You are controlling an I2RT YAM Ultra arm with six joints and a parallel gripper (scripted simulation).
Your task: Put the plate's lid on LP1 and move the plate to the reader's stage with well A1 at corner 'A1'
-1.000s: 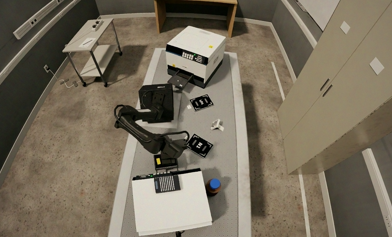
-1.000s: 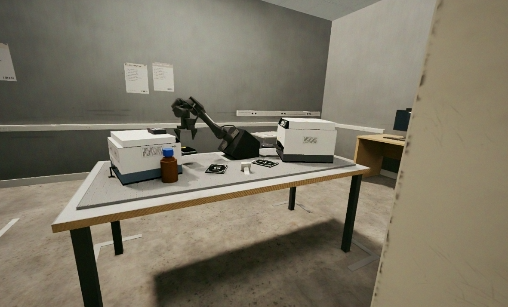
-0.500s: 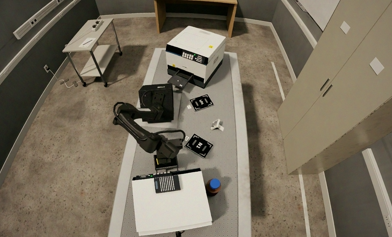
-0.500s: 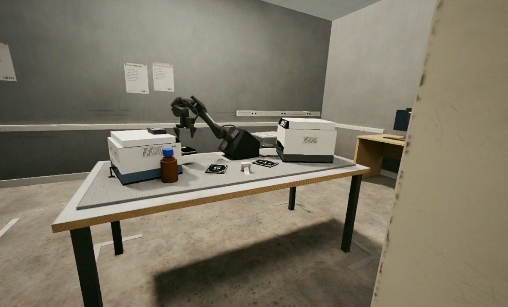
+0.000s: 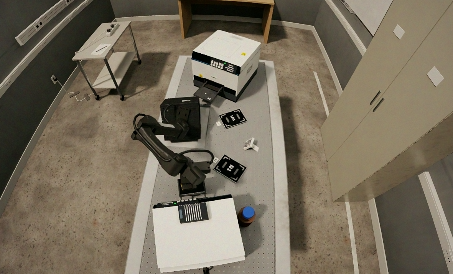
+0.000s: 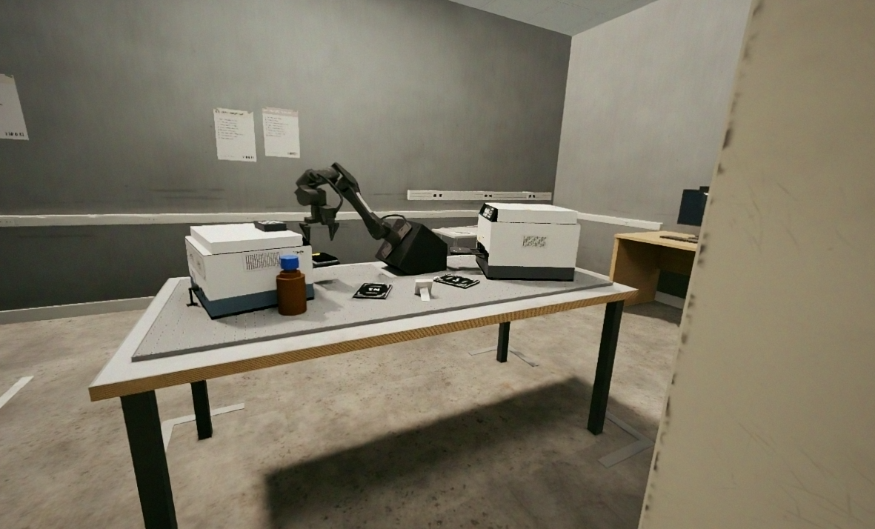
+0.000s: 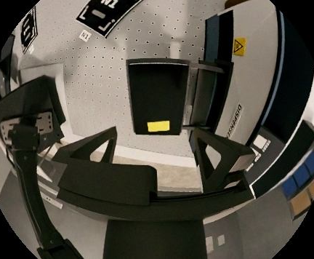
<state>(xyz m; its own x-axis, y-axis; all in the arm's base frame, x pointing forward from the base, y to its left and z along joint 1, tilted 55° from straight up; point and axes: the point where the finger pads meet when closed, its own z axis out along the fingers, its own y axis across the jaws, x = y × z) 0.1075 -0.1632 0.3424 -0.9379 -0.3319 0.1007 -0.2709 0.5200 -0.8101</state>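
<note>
Now: hand 70 mm above the black plate and 10 mm short of it. Also, from my hand: well plate: 80 mm below, 10 mm ahead; blue-capped bottle: 300 mm ahead, 130 mm to the right, 60 mm below.
</note>
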